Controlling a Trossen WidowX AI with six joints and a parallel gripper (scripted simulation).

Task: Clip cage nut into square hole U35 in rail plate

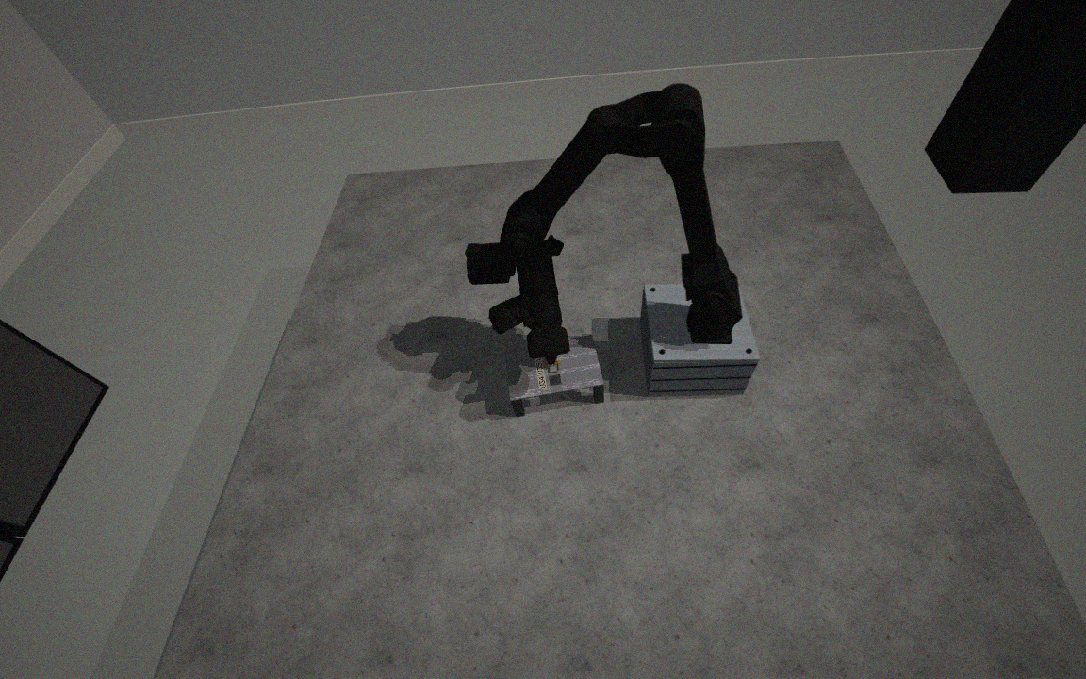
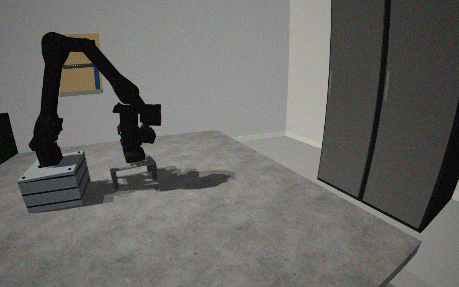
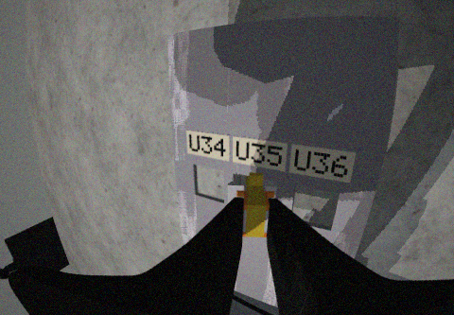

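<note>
Right now the cage nut is 1 cm below my gripper tip. The rest, counted from my gripper tip: label 2 cm ahead, 1 cm to the left, 1 cm below.
</note>
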